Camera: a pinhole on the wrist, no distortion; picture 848 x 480 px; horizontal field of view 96.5 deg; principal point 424.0 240.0 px. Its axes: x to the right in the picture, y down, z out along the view. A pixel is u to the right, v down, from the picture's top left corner.
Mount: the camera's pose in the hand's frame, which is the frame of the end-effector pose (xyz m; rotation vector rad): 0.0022 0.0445 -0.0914 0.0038 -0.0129 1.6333
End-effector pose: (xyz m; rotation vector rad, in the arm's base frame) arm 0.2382 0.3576 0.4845 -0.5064 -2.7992 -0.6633
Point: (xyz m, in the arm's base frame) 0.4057 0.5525 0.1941
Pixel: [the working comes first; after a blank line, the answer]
In the camera's frame: 0.0841 0.1777 0.4145

501 402
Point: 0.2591 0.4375 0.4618
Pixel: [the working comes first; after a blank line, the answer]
In the camera's frame: 0.0233 0.0034 0.1457

485 249
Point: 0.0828 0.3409 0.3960
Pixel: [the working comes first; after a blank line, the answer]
In the camera's frame: -0.1566 -0.1015 0.1824

99 29
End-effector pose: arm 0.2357 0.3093 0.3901 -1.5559 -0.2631 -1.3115
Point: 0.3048 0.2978 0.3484
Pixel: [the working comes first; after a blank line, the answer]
In the camera's frame: 0.0341 0.0027 0.1175

534 249
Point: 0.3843 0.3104 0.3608
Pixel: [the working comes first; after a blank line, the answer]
In the camera's frame: 0.0764 -0.0352 0.1758

588 164
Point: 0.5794 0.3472 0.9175
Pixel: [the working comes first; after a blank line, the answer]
In the camera's frame: -0.1386 -0.5402 0.3953

outside the picture
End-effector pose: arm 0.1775 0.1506 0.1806 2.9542 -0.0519 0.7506
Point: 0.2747 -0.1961 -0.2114
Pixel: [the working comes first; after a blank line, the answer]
In the camera's frame: 0.2741 0.0809 0.5122

627 300
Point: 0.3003 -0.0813 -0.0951
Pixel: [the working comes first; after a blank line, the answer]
In the camera's frame: 0.1623 0.0114 0.4121

573 250
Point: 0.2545 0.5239 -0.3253
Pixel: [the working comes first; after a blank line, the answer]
In the camera's frame: -0.4439 0.2052 0.5396

113 384
